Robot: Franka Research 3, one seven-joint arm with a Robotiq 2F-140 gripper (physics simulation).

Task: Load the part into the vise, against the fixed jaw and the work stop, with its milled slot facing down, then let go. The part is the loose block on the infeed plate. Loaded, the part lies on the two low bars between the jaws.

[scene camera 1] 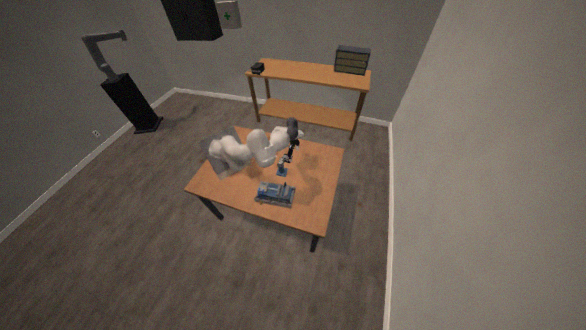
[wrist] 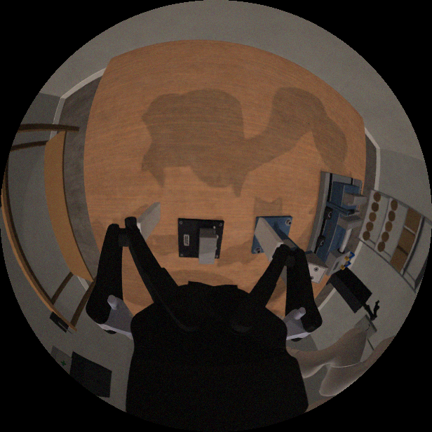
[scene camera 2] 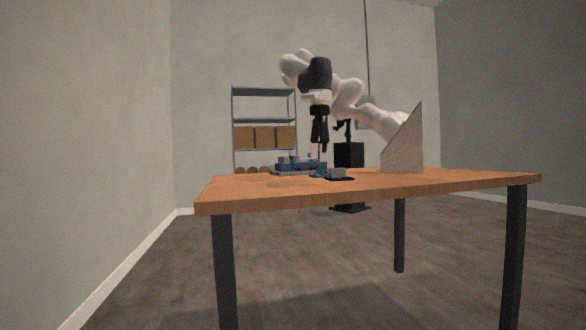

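The part, a small grey block (scene camera 2: 336, 173) (wrist: 206, 246), lies on the black infeed plate (scene camera 2: 349, 178) (wrist: 186, 226). Its milled slot cannot be made out. My gripper (scene camera 1: 287, 157) (scene camera 2: 323, 148) (wrist: 209, 218) is open and empty, above the table. In the wrist view its fingers stand left and right of the plate, the right one overlapping the blue stand. The blue vise (scene camera 1: 275, 194) (scene camera 2: 299, 166) (wrist: 338, 225) with grey jaws is at the right of the wrist view; no block can be made out between its jaws. The plate and part are not clearly visible in scene camera 1.
A blue stand (scene camera 1: 282, 173) (scene camera 2: 319, 173) (wrist: 286, 223) rises between the infeed plate and the vise. A grey head (wrist: 316, 268) with small holes is at its top, close to my right finger. The wooden table (scene camera 1: 235, 190) (scene camera 2: 260, 192) (wrist: 200, 65) carries all of these.
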